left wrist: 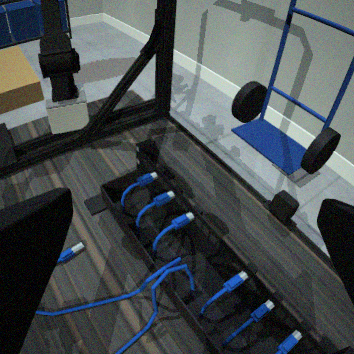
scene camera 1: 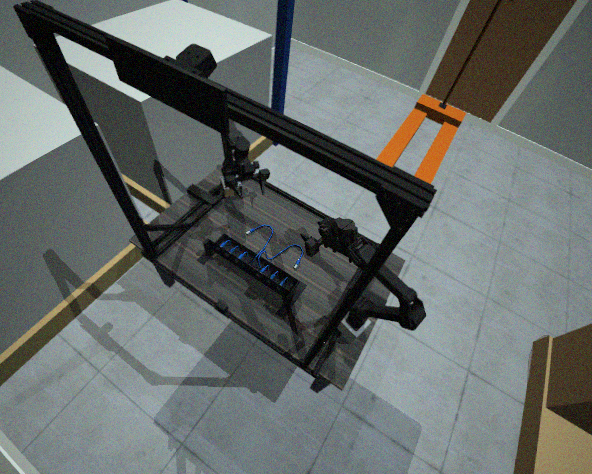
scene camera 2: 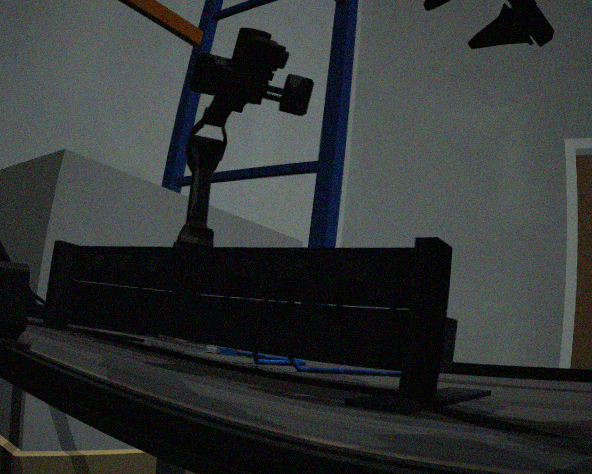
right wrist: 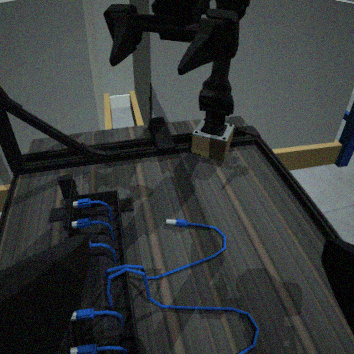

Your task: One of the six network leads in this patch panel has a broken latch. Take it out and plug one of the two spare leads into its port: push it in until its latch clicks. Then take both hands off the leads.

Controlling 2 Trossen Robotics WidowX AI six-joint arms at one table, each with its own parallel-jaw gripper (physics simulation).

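Frame: origin at the left arm's base, x ahead, y left, z up, level; metres.
Seen in the pictures: left gripper, fingertip midpoint: (left wrist: 200, 206) (scene camera 1: 252, 196) (scene camera 2: 263, 82) (right wrist: 143, 66); right gripper, fingertip midpoint: (scene camera 1: 309, 228) (scene camera 2: 448, 27) (right wrist: 209, 250); left arm's base, link origin: (right wrist: 213, 128); right arm's base, link origin: (left wrist: 64, 93) (scene camera 1: 355, 321).
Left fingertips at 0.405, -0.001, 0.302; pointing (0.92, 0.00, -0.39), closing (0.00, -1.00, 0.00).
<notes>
Pixels of each thing's middle, then the offset from my left fingertips to it, as dx, dy, dz. "spot": a spot on its surface instead. Level surfaces: height alone.
- dark patch panel, body centre: (left wrist: 189, 271) (right wrist: 103, 288) (scene camera 1: 254, 264) +0.131, -0.033, -0.329
- spare lead, surface spot: (right wrist: 177, 222) (scene camera 1: 251, 231) spot: -0.083, +0.018, -0.362
- wooden table, surface height: dz -0.372
The dark patch panel (scene camera 1: 248, 262) (scene camera 2: 300, 327) (left wrist: 131, 227) (right wrist: 120, 225) holds several blue leads, three on each side of a gap, such as the lead (left wrist: 182, 220) beside the gap. No broken latch can be made out. One spare lead (scene camera 1: 248, 231) (left wrist: 71, 251) (right wrist: 177, 222) and the other spare lead (scene camera 1: 296, 264) (right wrist: 200, 307) lie on the table beside the panel. My left gripper (scene camera 2: 254, 85) (left wrist: 200, 206) (right wrist: 143, 66) is open, above and away from the panel. My right gripper (scene camera 2: 450, 25) (right wrist: 209, 250) is open above the table; its finger hides some plugs in the right wrist view.
A black frame (scene camera 1: 325, 142) stands around the wooden table (scene camera 1: 200, 272). The spare cables cross the panel's edge near its gap. A blue hand truck (left wrist: 270, 145) stands on the floor beyond the table, and an orange pallet jack (scene camera 1: 402, 135) stands behind it in scene camera 1.
</notes>
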